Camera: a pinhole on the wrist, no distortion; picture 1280 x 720 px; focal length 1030.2 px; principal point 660.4 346.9 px. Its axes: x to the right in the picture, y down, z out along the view. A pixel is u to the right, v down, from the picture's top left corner.
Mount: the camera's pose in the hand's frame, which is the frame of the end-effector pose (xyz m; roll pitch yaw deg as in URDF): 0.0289 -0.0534 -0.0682 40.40 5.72 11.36
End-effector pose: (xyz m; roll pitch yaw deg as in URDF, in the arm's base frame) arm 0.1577 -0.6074 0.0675 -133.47 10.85 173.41
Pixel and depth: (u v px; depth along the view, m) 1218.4 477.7 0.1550
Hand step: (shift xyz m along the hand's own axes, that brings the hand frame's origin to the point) 0.1404 -0.1182 0.0536
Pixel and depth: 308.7 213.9 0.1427
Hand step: 0.0118 -0.1655 0.0329
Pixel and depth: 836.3 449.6 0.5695
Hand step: 0.2339 -0.3446 0.3903
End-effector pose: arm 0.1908 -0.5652 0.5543 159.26 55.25 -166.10
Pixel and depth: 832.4 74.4 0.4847
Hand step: 0.2169 -0.4356 0.2083
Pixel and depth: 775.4 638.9 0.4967
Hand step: 0.1712 -0.2438 0.3934
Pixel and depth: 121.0 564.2 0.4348
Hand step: -0.1133 -0.2982 0.3431
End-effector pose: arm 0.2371 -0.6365 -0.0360 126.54 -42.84 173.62
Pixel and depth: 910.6 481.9 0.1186
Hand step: 0.0796 -0.1095 0.0288
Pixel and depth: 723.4 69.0 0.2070
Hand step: 0.0879 -0.2218 0.0514
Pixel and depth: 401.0 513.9 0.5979
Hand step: -0.0055 -0.3803 0.4624
